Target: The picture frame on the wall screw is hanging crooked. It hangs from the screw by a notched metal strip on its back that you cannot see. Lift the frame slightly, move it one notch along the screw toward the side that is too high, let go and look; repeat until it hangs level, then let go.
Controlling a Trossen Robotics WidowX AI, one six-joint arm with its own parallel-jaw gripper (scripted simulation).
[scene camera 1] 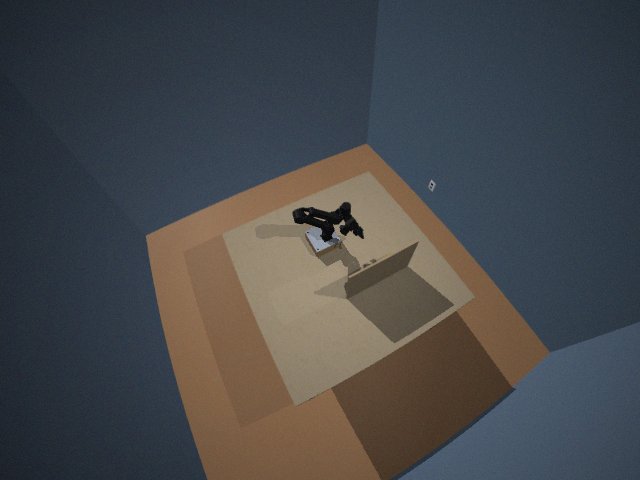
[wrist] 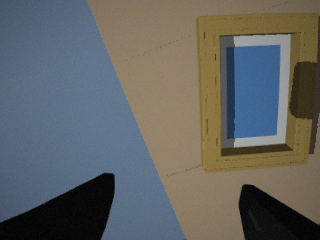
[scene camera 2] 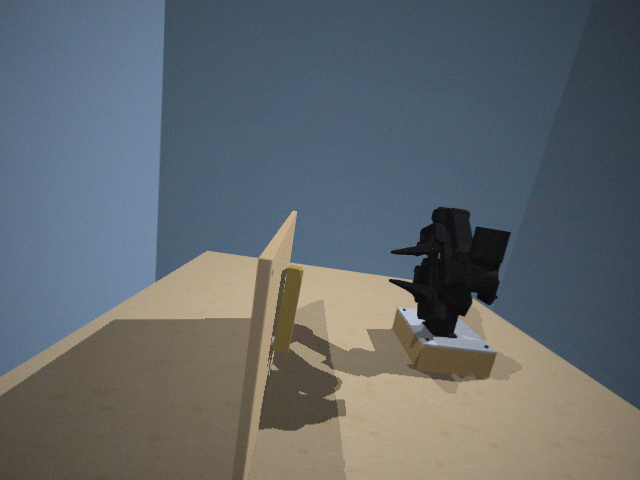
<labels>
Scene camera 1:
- wooden wall panel
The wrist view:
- gripper
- picture frame
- wooden wall panel
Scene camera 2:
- gripper
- picture frame
</labels>
